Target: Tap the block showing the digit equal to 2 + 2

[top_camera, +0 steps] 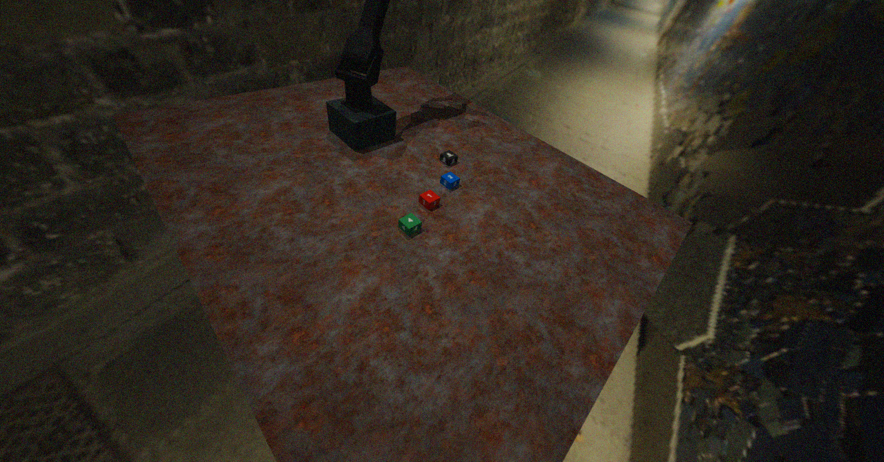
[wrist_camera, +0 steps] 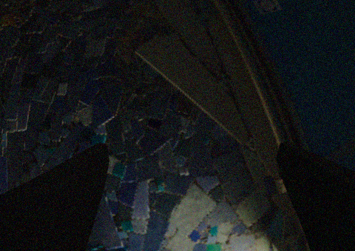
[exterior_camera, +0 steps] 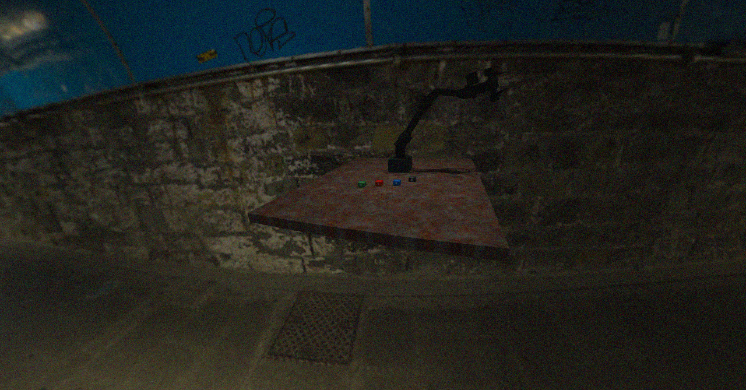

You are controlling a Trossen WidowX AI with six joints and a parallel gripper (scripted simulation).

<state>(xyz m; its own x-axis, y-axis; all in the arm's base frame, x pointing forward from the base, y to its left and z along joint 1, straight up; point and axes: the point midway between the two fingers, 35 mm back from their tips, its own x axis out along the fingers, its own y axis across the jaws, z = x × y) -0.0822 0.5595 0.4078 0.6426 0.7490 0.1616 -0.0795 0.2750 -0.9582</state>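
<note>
The green block lies 41 cm ahead of my gripper tip, 72 cm to the right of it and 48 cm below it. Also, from my gripper tip: blue block 36 cm ahead, 55 cm to the right, 48 cm below; then black block 29 cm ahead, 48 cm to the right, 48 cm below; then red block 38 cm ahead, 63 cm to the right, 48 cm below.
</note>
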